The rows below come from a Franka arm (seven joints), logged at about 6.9 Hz.
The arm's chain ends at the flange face. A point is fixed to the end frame.
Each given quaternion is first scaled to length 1.
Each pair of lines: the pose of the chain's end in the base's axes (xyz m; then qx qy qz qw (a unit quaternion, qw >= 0)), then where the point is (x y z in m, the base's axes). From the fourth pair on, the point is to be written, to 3 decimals.
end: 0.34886 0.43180 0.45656 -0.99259 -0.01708 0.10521 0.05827
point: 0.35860 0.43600 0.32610
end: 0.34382 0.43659 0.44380 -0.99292 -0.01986 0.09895 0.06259
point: 0.35519 0.44205 0.31352
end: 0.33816 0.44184 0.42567 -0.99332 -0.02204 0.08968 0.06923
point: 0.35193 0.44914 0.29571
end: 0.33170 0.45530 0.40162 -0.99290 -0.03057 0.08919 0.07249
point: 0.346 0.464 0.272
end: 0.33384 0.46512 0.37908 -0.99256 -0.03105 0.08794 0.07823
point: 0.348 0.475 0.249
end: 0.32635 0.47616 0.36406 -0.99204 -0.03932 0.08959 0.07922
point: 0.340 0.487 0.234
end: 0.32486 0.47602 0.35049 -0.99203 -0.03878 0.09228 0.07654
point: 0.338 0.486 0.221
